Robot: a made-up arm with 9 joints. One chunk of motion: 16 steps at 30 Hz.
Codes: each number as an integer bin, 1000 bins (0 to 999) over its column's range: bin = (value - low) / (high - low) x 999, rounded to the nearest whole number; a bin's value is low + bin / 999 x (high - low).
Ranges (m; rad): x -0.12..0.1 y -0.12..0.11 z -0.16..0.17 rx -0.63..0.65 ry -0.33..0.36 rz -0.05..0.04
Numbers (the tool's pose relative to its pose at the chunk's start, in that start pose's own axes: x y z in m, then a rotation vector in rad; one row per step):
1: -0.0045 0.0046 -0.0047 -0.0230 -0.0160 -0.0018
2: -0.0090 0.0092 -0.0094 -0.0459 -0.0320 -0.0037
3: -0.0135 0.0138 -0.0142 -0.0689 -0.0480 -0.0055
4: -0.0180 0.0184 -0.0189 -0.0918 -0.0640 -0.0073
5: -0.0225 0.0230 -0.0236 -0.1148 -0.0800 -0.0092
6: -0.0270 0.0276 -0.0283 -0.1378 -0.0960 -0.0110
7: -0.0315 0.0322 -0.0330 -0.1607 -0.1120 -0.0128
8: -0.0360 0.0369 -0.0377 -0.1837 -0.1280 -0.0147
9: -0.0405 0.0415 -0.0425 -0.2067 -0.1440 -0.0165
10: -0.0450 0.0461 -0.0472 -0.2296 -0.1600 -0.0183
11: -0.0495 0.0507 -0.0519 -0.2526 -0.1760 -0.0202
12: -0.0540 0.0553 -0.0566 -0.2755 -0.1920 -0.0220
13: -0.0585 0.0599 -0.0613 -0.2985 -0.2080 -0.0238
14: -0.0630 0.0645 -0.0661 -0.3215 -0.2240 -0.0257
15: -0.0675 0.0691 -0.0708 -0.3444 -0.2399 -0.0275
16: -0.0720 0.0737 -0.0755 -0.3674 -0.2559 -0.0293
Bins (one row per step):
1: 524 541 470 474 455 535
2: 504 561 456 456 431 514
3: 484 581 441 438 408 494
4: 463 601 427 420 385 474
5: 443 621 413 402 362 453
6: 422 641 399 384 339 433
7: 402 661 384 366 316 413
8: 381 681 370 348 292 392
9: 361 701 356 330 269 372
10: 341 721 341 312 246 352
11: 320 741 327 295 223 331
12: 300 761 313 277 200 311
13: 279 781 299 259 177 291
14: 259 801 284 241 153 270
15: 238 821 270 223 130 250
16: 218 841 256 205 107 230

